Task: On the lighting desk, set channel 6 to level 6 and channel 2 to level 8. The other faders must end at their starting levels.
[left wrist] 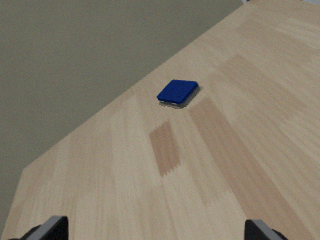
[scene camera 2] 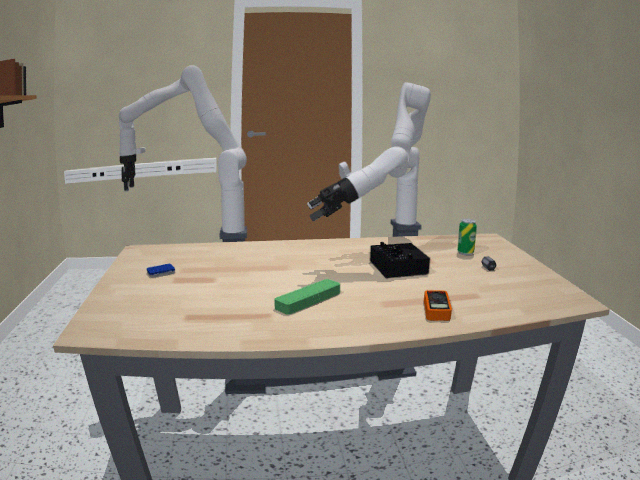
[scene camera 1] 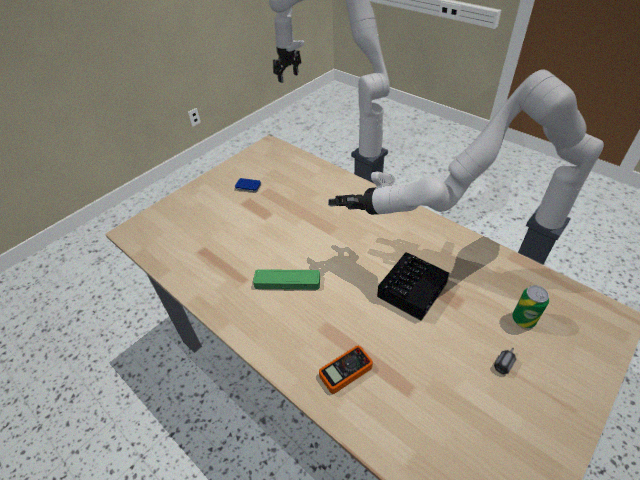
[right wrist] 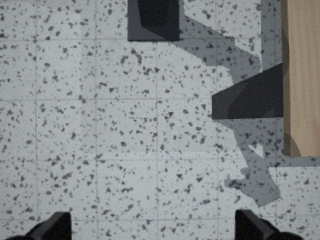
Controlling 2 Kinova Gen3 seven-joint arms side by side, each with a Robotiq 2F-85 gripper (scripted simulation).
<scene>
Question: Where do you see a blue object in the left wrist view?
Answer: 179, 93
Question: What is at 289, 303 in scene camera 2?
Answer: A green box.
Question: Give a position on a green box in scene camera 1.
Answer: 263, 278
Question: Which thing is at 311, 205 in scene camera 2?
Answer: My left gripper.
</scene>
